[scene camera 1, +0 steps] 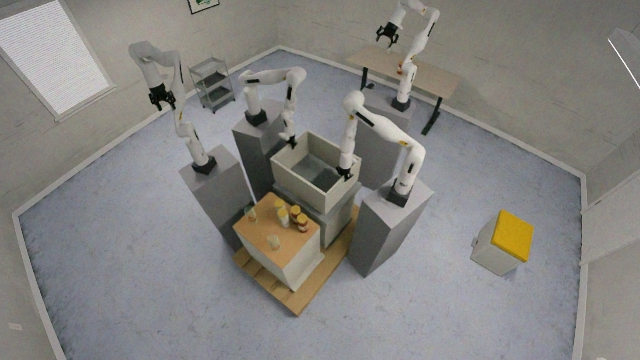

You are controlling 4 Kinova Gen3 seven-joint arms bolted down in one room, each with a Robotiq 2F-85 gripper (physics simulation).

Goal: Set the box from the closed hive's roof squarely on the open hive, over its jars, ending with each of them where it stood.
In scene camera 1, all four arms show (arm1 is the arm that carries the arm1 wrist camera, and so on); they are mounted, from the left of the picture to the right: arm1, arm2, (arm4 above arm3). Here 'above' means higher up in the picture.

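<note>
The cream, open-topped box is above the grey roof of the closed hive; I cannot tell if they touch. The open hive has an orange-tan top bearing two pale yellow-lidded jars, two amber jars and two clear glasses. The arm2 gripper is at the box's left rear rim and the arm3 gripper at its right rim; their finger openings are unclear. The arm1 gripper and arm4 gripper are open, away from the box.
A wooden pallet lies under the hives. Grey pedestals stand around them. A table with a small jar, a shelf cart and a yellow-lidded bin stand farther out.
</note>
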